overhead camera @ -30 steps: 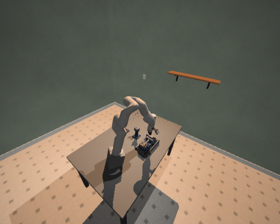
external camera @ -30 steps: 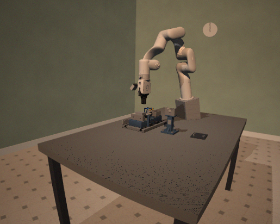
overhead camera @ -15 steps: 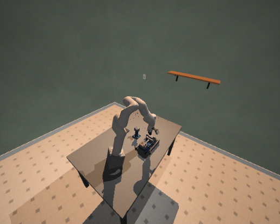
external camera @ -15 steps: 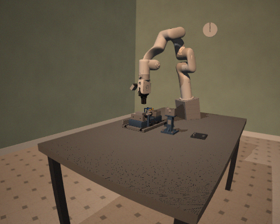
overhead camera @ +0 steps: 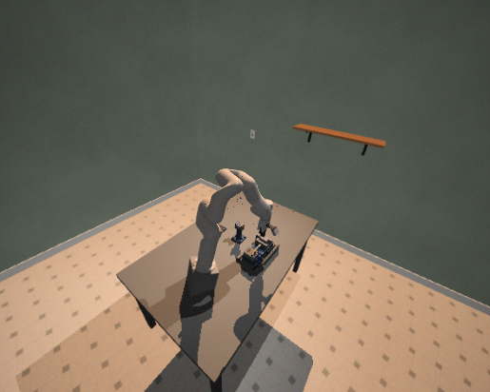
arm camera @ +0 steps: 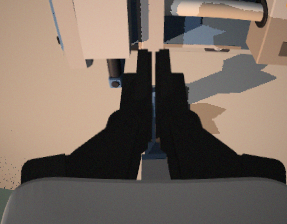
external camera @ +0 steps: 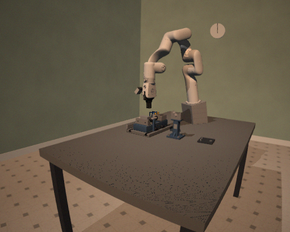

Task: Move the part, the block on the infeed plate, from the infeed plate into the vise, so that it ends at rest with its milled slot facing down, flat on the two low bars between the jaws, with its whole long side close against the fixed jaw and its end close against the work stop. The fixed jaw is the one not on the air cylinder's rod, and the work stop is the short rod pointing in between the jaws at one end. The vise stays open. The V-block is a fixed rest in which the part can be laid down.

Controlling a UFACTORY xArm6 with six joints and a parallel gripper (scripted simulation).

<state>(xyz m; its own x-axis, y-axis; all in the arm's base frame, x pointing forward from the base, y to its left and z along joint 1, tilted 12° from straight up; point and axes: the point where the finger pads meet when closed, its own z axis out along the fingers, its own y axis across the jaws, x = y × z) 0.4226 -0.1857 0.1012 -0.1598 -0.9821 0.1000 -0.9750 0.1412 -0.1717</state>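
Now: hand 4 cm short of the part, 1 cm to the left of it and 9 cm above it. The rest, counted from my hand: air cylinder rod 5 cm behind, 1 cm to the left, 10 cm below; then work stop 4 cm ahead, 4 cm to the left, 9 cm below; then vise base rail 5 cm behind, 9 cm to the right, 14 cm below.
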